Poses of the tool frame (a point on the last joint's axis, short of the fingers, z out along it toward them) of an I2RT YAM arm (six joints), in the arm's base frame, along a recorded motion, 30 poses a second.
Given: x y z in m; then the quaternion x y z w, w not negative.
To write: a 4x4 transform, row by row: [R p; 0 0 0 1], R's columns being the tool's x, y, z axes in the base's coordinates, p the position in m. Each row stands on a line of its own. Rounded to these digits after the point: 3 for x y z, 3 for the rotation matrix.
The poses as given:
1: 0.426, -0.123, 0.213, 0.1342, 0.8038, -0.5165, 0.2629
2: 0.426, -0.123, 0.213, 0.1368, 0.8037, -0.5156, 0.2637
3: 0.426, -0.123, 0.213, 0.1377, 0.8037, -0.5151, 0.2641
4: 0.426, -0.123, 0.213, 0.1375, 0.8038, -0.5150, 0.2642
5: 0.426, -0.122, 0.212, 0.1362, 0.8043, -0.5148, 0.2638
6: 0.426, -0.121, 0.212, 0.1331, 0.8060, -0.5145, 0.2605
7: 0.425, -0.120, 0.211, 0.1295, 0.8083, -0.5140, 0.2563
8: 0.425, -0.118, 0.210, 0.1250, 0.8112, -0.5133, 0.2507
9: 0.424, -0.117, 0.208, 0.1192, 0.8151, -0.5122, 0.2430
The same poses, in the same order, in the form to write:
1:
-0.826, 0.487, 0.284, 0.426
-0.056, 0.430, -0.901, -0.123
-0.561, -0.760, -0.328, 0.213
0, 0, 0, 1

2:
-0.824, 0.492, 0.283, 0.426
-0.052, 0.431, -0.901, -0.123
-0.565, -0.757, -0.329, 0.213
0, 0, 0, 1

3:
-0.823, 0.493, 0.283, 0.426
-0.051, 0.431, -0.901, -0.123
-0.566, -0.755, -0.330, 0.213
0, 0, 0, 1

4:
-0.823, 0.493, 0.283, 0.426
-0.051, 0.432, -0.901, -0.123
-0.566, -0.755, -0.330, 0.213
0, 0, 0, 1

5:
-0.824, 0.491, 0.284, 0.426
-0.053, 0.433, -0.900, -0.122
-0.565, -0.756, -0.331, 0.212
0, 0, 0, 1

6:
-0.829, 0.483, 0.283, 0.426
-0.054, 0.435, -0.899, -0.121
-0.557, -0.760, -0.335, 0.212
0, 0, 0, 1

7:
-0.835, 0.473, 0.281, 0.425
-0.054, 0.438, -0.897, -0.120
-0.547, -0.765, -0.340, 0.211
0, 0, 0, 1

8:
-0.843, 0.460, 0.278, 0.425
-0.055, 0.442, -0.895, -0.118
-0.535, -0.770, -0.347, 0.210
0, 0, 0, 1

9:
-0.853, 0.443, 0.274, 0.424
-0.055, 0.447, -0.893, -0.117
-0.518, -0.777, -0.357, 0.208
0, 0, 0, 1

